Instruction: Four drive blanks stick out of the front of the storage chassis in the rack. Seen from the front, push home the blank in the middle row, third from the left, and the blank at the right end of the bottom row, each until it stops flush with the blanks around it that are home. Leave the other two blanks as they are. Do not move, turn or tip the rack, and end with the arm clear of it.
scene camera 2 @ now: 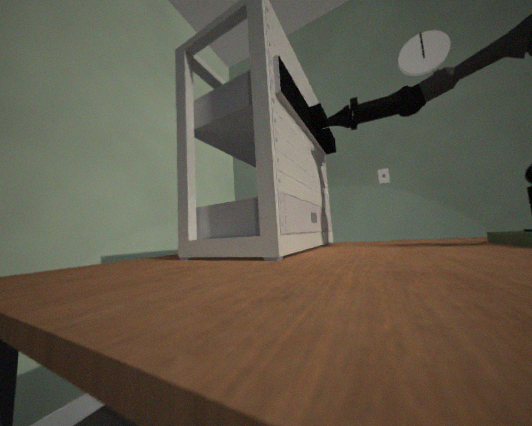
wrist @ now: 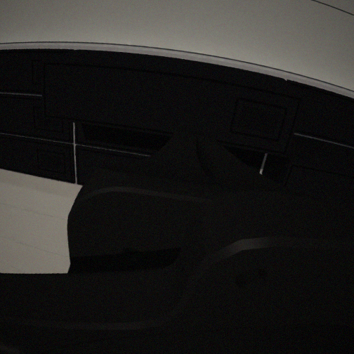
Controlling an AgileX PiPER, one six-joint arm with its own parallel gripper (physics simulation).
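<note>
The black chassis front (scene camera 2: 292,90) (wrist: 17,112) sits high in the pale rack (scene camera 2: 267,215). In the wrist view, a wide blank (wrist: 150,95) stands out from the upper part of the chassis. Part of another raised blank (wrist: 325,195) shows dimly at the right; its row is unclear. In the scene view, dark blocks stick out at the far end, an upper one (scene camera 2: 316,113) and a lower one (scene camera 2: 328,141). My gripper (scene camera 2: 326,124) (wrist: 187,153) is shut and empty, its tip at the chassis front, overlapping the wide blank's lower edge. Contact is unclear, and the fingers hide the blanks behind them.
The rack stands upright on the wooden table (scene camera 2: 300,310), with pale panels (scene camera 2: 297,165) below the chassis. The arm (scene camera 2: 390,105) reaches in from the right. A green block (scene camera 2: 510,238) lies at the table's right. A clock (scene camera 2: 425,52) and a wall plate (scene camera 2: 383,176) are on the wall.
</note>
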